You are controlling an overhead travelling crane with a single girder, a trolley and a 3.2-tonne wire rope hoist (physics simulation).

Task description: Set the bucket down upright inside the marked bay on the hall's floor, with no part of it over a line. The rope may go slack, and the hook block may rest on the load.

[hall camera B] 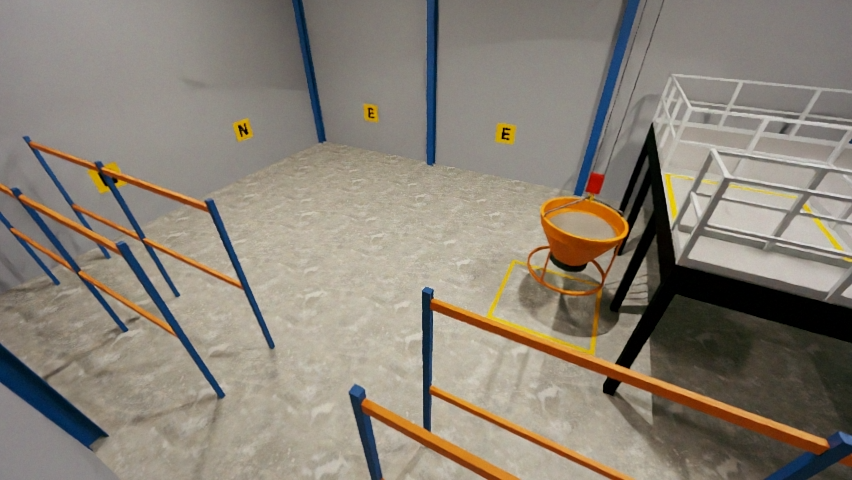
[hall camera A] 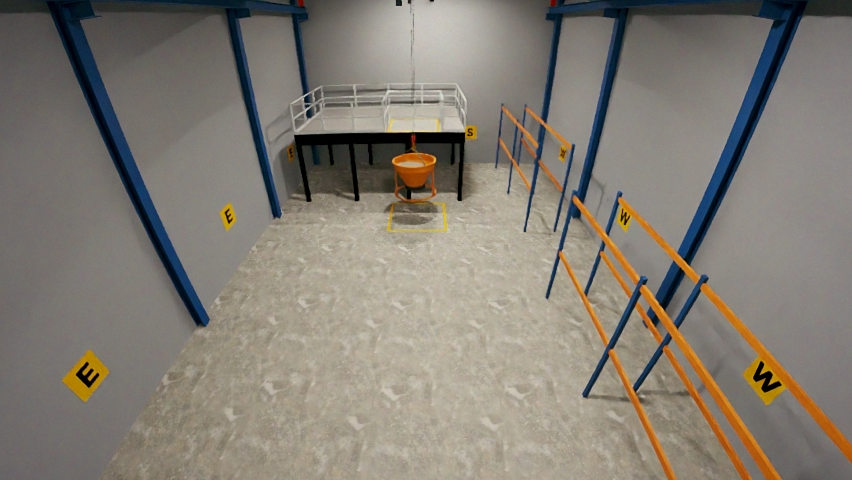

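Note:
The orange bucket (hall camera A: pixel 413 174) (hall camera B: pixel 575 245), with pale material inside, hangs roughly upright from my hook (hall camera A: pixel 413 148) (hall camera B: pixel 590 196). The hook is under the red hook block (hall camera A: pixel 413 139) (hall camera B: pixel 595 182) and holds the bucket by its bail. The bucket's round base ring is above the floor, and a dark shadow lies below it, mostly in the marked bay. The bay's yellow outline (hall camera A: pixel 417 231) (hall camera B: pixel 502 288) is on the floor in front of the platform. In hall camera A the ring shows just above the bay's far line. The exact gap to the floor is hard to tell.
A platform with black legs and beam (hall camera A: pixel 379 139) (hall camera B: pixel 745 305) and white railings stands close behind the bay, with another yellow outline on its deck. Blue-and-orange barriers (hall camera A: pixel 608 240) (hall camera B: pixel 626 374) run along the W wall. More barriers (hall camera B: pixel 155 188) stand at the left of hall camera B.

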